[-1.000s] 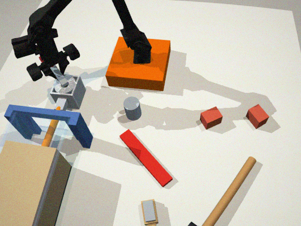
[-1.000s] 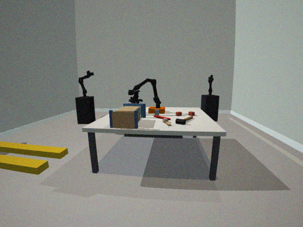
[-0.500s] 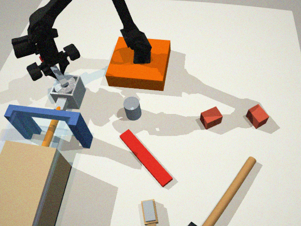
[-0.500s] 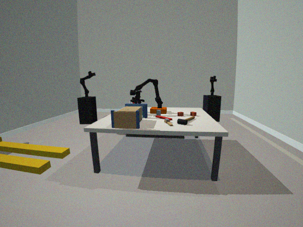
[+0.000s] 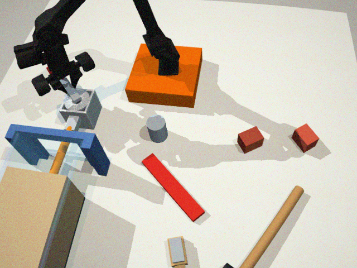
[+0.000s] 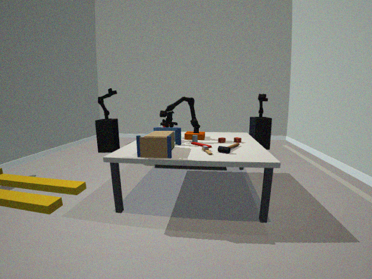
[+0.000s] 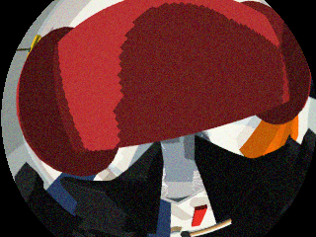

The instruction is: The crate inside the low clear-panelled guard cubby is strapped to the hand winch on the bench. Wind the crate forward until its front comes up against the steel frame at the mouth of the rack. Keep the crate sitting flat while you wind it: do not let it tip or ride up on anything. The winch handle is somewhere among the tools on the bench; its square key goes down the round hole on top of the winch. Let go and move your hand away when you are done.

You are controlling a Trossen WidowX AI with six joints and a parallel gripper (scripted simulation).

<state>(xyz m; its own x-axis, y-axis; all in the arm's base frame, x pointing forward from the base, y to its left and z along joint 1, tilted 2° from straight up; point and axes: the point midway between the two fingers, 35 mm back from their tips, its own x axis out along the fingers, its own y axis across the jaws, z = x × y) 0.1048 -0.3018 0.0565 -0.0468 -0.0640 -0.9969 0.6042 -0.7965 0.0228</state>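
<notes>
The winch handle lies 20 mm above my gripper tip, 10 mm to the right of it and 10 mm behind it. The rest, counted from my gripper tip: red knob 50 mm above, 40 mm behind, 30 mm to the right; flat red bar 320 mm to the left, 290 mm ahead, 80 mm below; grey winch 60 mm below, 20 mm to the left, 20 mm ahead.
</notes>
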